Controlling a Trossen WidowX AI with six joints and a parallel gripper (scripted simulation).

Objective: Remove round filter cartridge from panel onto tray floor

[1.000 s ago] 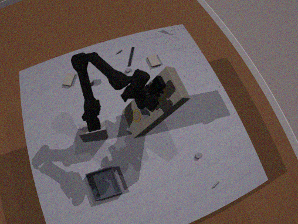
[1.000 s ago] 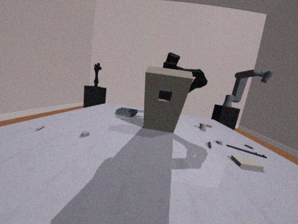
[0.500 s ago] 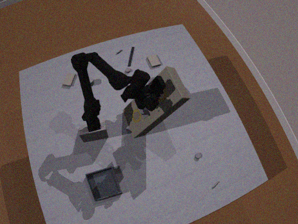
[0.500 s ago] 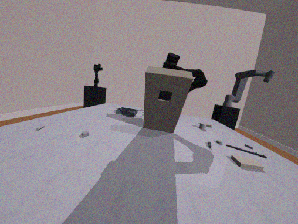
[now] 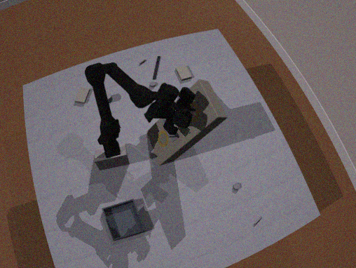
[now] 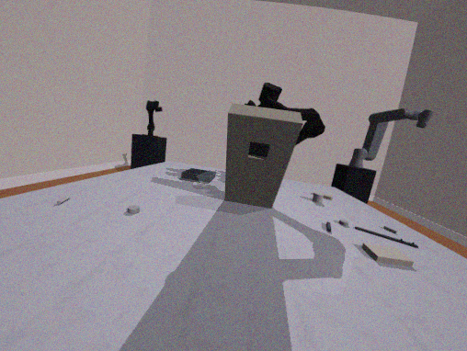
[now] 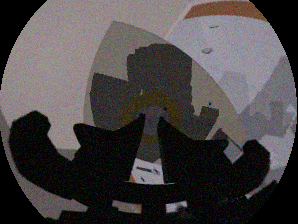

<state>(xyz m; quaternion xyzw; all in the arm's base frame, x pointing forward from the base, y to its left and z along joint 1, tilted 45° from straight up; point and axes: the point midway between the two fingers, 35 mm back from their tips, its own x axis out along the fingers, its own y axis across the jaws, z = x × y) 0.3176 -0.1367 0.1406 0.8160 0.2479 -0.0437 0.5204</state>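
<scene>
Right now the round filter cartridge is 10 mm below my gripper tip and 10 mm ahead of it. From my gripper tip the other things lie so: tan service panel: 80 mm below, 40 mm behind; then dark square tray: 410 mm behind, 290 mm to the right, 230 mm below.
</scene>
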